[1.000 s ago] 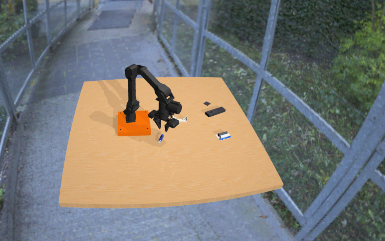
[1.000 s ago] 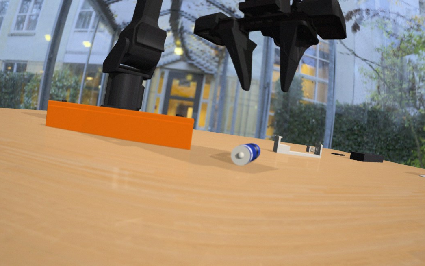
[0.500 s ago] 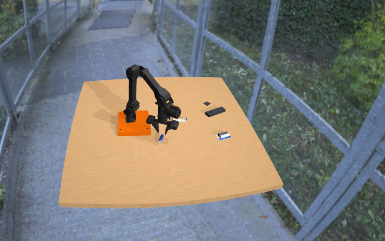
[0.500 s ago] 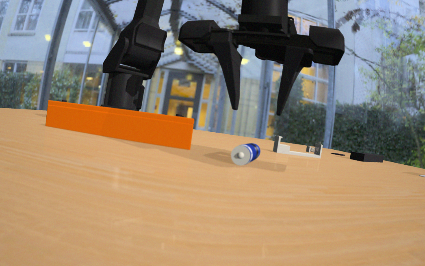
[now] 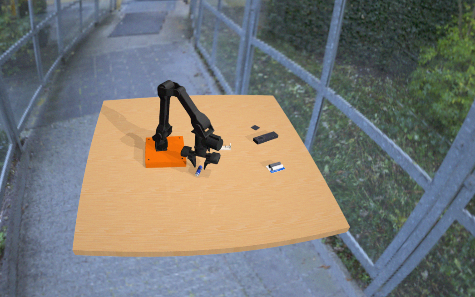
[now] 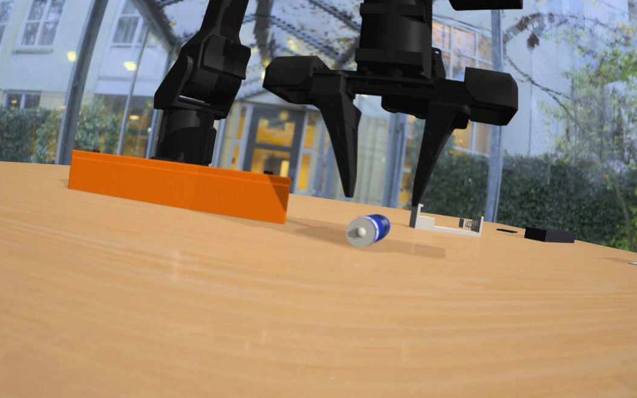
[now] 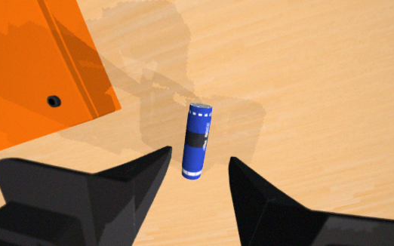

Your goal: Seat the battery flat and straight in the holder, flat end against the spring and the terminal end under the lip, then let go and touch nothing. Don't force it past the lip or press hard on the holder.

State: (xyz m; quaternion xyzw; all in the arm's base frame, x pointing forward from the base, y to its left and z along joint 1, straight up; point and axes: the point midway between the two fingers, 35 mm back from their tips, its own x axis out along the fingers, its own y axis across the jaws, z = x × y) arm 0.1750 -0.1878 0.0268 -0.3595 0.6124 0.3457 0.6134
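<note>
My gripper tip is 2 cm above the blue battery. Round my gripper tip: black remote (45 cm ahead, 22 cm to the left, 2 cm below); blister card (40 cm ahead, 3 cm to the right, 2 cm below); black square (43 cm ahead, 35 cm to the left, 3 cm below).
</note>
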